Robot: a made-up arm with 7 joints.
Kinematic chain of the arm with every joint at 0, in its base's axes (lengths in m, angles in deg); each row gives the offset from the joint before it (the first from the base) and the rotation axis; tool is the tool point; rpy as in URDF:
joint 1: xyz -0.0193 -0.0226 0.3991 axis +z
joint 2: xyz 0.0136 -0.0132 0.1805 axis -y
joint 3: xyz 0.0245 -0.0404 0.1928 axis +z
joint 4: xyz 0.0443 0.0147 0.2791 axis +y
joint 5: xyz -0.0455 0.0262 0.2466 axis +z
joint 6: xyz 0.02 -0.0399 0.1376 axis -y
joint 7: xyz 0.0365 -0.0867 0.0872 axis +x
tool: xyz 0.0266 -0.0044 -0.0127 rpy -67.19 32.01 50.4
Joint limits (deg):
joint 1: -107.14..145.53
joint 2: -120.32..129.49
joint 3: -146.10..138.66
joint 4: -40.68..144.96
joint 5: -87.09..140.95
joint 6: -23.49..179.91
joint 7: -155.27..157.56
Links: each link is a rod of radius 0.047 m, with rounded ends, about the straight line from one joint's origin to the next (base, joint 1, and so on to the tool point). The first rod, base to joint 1, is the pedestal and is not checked.
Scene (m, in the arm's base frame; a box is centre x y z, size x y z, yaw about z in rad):
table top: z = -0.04
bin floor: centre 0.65 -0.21 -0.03 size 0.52 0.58 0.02 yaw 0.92
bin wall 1: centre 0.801 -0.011 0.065 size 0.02 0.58 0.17 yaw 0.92
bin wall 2: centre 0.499 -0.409 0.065 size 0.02 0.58 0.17 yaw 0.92
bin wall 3: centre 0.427 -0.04 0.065 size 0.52 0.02 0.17 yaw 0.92
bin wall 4: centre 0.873 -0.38 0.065 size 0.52 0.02 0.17 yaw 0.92
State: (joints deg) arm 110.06 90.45 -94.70 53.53 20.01 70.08 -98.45
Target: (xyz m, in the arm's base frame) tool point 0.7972 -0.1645 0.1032
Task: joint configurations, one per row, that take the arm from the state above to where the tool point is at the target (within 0.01 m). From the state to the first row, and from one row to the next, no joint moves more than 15 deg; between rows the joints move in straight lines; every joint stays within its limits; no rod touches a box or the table.
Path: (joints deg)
1: 121.88 99.56 -92.48 47.65 14.99 64.88 -100.18
2: 133.71 108.68 -90.27 41.77 9.98 59.67 -101.91
3: 145.53 117.79 -88.05 35.90 4.96 54.47 -103.64

